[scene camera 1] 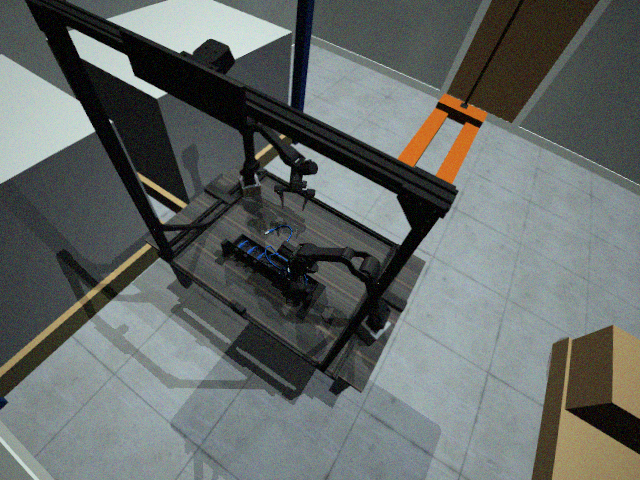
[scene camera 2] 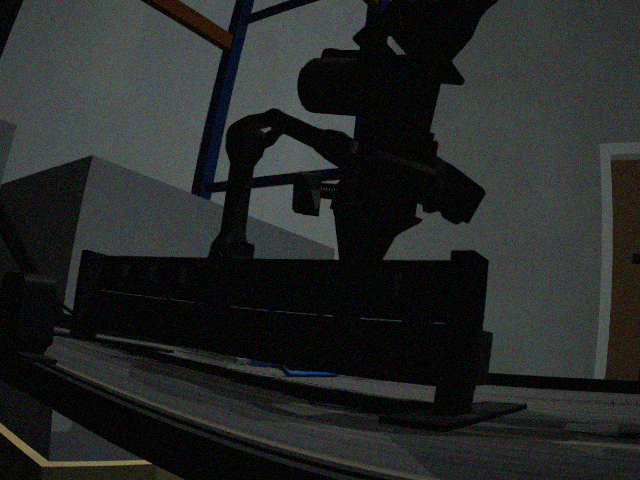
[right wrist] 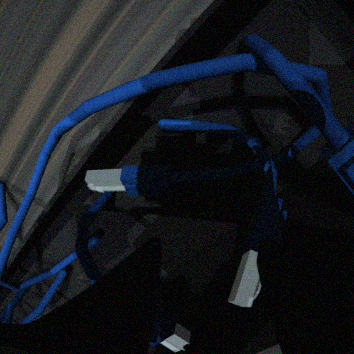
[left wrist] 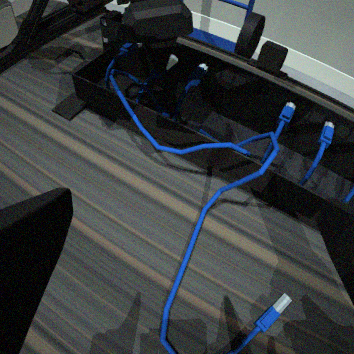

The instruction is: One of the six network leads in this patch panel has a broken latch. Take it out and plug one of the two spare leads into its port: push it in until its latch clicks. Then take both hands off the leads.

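Places are measured from the left arm's base along level axes (x ahead, y left, z up), in millimetres.
Pixels of known places: left gripper, fingertip midpoint: [scene camera 1: 292, 209] [left wrist: 200, 206]; right gripper, fingertip midpoint: [scene camera 1: 292, 276] [right wrist: 209, 250] [left wrist: 158, 65]; left arm's base at its link origin: [scene camera 1: 249, 180]; right arm's base at its link origin: [scene camera 1: 375, 322].
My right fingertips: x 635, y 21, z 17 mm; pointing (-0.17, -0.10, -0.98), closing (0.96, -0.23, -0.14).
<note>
Ahead of a thing's pixels: the offset from my right fingertips to its middle. "spot": to the spot under its first point.
The black patch panel @[dy -91, dx -73, dz -13 mm] [scene camera 1: 233, 248] [left wrist: 102, 100] [scene camera 2: 270, 295] lies on the wooden table with several blue leads in it. My right gripper [scene camera 1: 288, 267] [left wrist: 158, 65] is low inside the panel. Its part-open fingers stand on either side of a lead whose grey plug [right wrist: 103, 180] [left wrist: 172, 61] sticks out beyond them, and the fingers are not closed on it. My left gripper [scene camera 1: 294, 202] is wide open and empty, high above the table behind the panel. A spare lead @[spot: dy +40, dx -210, dz -80 mm] [left wrist: 191, 242] trails over the table, with its plug @[dy -7, dx -317, dz -75 mm] [left wrist: 275, 309] [scene camera 1: 269, 231] lying loose.
Other plugs @[spot: dy -109, dx -140, dz +9 mm] [left wrist: 289, 112] @[spot: dy -141, dx -179, dz +9 mm] [left wrist: 328, 130] sit along the panel's right part, and two more grey plugs @[spot: dy -18, dx +12, dz +0 mm] [right wrist: 246, 281] @[spot: dy -50, dx -23, dz +4 mm] [right wrist: 175, 338] show below my right gripper. A black gantry frame [scene camera 1: 347, 152] spans the table. Scene camera 2 shows mostly dark silhouettes.
</note>
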